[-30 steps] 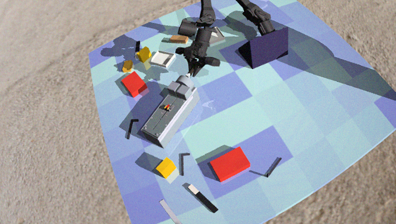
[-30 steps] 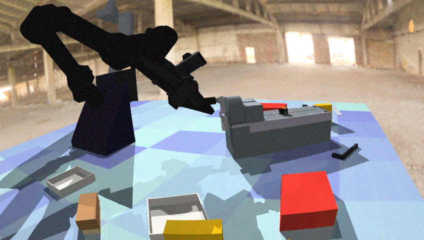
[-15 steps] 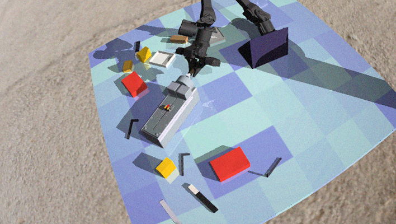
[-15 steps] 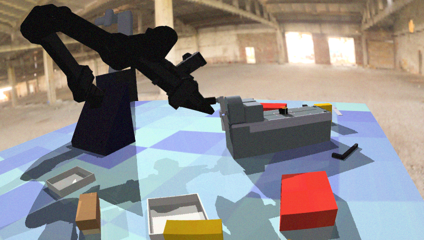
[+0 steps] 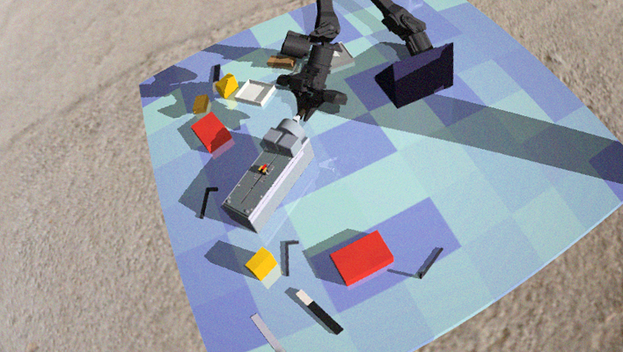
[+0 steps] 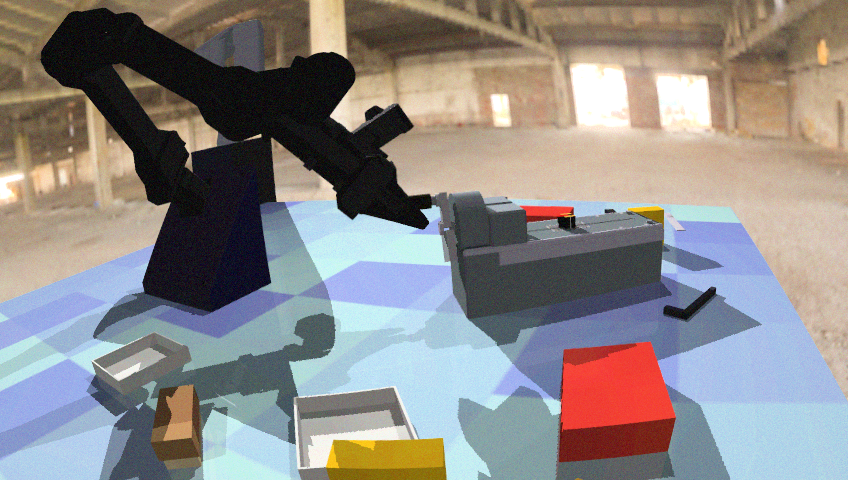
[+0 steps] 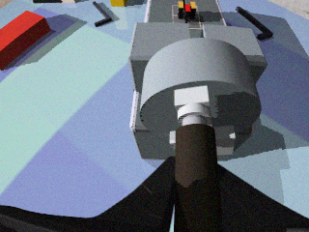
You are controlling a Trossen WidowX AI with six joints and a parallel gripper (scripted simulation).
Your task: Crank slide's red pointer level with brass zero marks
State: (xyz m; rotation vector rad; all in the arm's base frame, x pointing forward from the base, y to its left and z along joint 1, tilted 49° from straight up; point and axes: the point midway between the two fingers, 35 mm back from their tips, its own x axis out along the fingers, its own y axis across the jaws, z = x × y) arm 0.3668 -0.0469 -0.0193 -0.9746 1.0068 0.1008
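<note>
The dark crank handle lies 2 cm behind my gripper tip, 2 cm above it and 1 cm to the right of it. Also, from my gripper tip: red pointer 14 cm ahead, 7 cm to the left, 1 cm below; then tan block 35 cm to the right, 8 cm below, 7 cm behind.
</note>
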